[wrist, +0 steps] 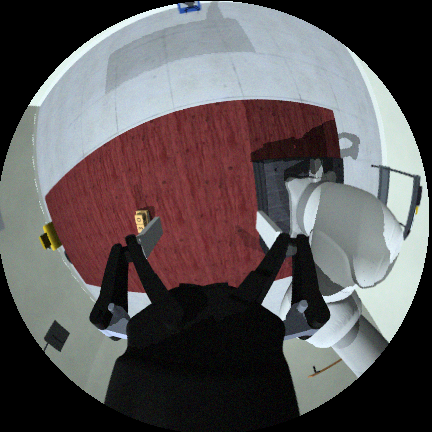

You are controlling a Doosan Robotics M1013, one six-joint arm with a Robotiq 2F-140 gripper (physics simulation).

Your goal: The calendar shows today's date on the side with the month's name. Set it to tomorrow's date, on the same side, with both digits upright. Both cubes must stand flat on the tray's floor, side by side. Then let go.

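Pixels of known places: gripper, fingertip midpoint: (pixel 207 222); arm's base, link origin: (pixel 313 205).
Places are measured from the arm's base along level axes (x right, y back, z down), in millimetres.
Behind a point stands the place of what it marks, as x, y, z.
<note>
The small wooden calendar (pixel 142 220) @(52, -516, 64) lies toward the left of the red table top, close beside the left fingertip in the wrist view. Its pale cubes show dark characters, too small to read surely; the finger hides its lower part. The month's name and the tray's floor cannot be made out. My gripper (pixel 207 222) @(79, -277, -134) is wide open with nothing between its fingers, high above the red table top.
The red table top (pixel 200 165) @(160, -290, 103) spreads under the gripper. A dark grey base plate (pixel 272 185) @(77, -126, -1) with the arm's white links (pixel 345 225) @(40, -67, -182) stands at the right. A yellow object (pixel 50 237) is beyond the left table edge, and a grey cart (pixel 384 185) is at the far right.
</note>
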